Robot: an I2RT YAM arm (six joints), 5 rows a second.
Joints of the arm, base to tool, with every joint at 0 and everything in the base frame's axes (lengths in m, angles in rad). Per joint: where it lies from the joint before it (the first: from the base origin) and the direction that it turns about. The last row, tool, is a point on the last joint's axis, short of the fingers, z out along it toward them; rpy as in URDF.
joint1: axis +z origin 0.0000 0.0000 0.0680
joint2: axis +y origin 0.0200 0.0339 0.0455
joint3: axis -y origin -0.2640 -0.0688 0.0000
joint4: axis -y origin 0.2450 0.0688 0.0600
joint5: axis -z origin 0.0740 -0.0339 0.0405
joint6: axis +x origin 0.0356 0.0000 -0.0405
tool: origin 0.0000 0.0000 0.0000 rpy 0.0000 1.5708 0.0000
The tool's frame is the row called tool.
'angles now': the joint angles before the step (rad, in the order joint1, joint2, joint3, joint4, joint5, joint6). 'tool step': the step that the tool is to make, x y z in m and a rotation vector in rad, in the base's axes. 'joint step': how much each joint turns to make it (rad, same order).
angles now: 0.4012 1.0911 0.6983 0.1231 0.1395 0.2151
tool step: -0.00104 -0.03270 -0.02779 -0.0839 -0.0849 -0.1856
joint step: -0.1090 -0.0227 -0.1540 0.1993 0.0998 -0.0883
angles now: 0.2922 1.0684 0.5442 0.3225 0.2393 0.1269
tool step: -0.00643 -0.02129 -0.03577 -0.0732 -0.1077 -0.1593
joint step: -0.0646 0.0463 -0.1839 0.3408 0.1081 -0.0871
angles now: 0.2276 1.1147 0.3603 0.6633 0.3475 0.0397
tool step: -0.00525 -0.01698 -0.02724 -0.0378 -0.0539 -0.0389
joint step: -0.0740 0.0959 -0.1191 0.2778 -0.0322 -0.0522
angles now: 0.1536 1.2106 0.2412 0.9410 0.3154 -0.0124
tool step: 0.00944 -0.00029 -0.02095 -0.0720 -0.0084 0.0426
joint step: -0.0159 0.1930 -0.0224 0.2349 -0.0571 -0.0767
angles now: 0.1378 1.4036 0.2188 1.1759 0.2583 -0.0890
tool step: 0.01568 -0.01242 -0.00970 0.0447 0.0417 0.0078
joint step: -0.0697 0.0974 0.0441 0.0061 -0.0790 0.0473
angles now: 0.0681 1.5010 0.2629 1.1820 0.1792 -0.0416
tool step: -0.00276 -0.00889 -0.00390 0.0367 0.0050 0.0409
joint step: -0.0488 0.0066 -0.0170 0.0159 -0.0918 0.0317
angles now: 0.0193 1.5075 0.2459 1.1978 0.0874 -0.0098
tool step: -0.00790 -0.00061 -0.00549 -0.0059 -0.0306 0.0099
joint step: -0.0040 0.0320 -0.0432 0.1062 -0.0135 -0.0071
